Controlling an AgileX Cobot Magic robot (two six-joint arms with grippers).
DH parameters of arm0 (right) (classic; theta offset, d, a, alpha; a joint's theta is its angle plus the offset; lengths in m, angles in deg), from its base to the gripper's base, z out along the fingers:
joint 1: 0 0.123 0 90
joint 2: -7.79 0 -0.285 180
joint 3: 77.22 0 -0.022 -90
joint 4: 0 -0.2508 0 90
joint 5: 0 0 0.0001 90
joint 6: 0 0.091 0 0
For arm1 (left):
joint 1: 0 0.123 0 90
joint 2: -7.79 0 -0.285 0
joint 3: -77.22 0 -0.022 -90
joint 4: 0 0.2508 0 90
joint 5: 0 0 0.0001 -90
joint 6: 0 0.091 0 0
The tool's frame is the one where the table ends.
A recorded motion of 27 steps. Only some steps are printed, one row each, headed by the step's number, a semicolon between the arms.
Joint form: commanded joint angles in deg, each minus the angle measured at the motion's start. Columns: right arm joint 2, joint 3, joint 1, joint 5, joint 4, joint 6; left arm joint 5, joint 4, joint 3, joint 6, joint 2, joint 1.
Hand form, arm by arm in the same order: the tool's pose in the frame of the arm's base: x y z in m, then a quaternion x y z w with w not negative. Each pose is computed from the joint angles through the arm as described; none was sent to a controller.
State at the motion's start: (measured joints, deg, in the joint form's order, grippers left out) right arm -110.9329 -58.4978 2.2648 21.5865 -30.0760 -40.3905; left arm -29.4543 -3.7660 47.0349 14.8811 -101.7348 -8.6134
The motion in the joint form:
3: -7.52 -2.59 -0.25 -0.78 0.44 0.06; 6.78 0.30 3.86 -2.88 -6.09 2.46
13: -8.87 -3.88 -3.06 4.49 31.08 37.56; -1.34 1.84 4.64 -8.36 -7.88 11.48
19: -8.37 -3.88 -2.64 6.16 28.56 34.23; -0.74 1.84 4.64 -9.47 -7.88 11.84
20: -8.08 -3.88 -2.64 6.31 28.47 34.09; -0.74 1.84 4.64 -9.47 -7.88 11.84
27: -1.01 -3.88 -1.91 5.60 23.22 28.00; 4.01 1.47 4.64 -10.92 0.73 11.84
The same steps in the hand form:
3: 0.3678 0.0290 0.0831 -0.13727 0.97241 0.07152 0.17451; 0.3172 -0.0363 0.1084 0.13051 0.98226 -0.00844 0.13441
13: 0.3622 -0.0057 0.0742 -0.02511 0.99465 -0.00778 0.09989; 0.3094 0.0139 0.0987 0.01790 0.99831 -0.00488 0.05514
19: 0.3601 -0.0012 0.0769 -0.03916 0.99515 0.00205 0.09018; 0.3102 0.0159 0.0988 0.00503 0.99816 -0.00478 0.06032
20: 0.3600 -0.0012 0.0787 -0.03974 0.99502 0.00234 0.09142; 0.3102 0.0159 0.0988 0.00503 0.99816 -0.00478 0.06032
27: 0.3640 0.0072 0.1239 -0.06151 0.98485 0.01862 0.16105; 0.3175 0.0163 0.1478 -0.00999 0.98437 -0.00063 0.17585

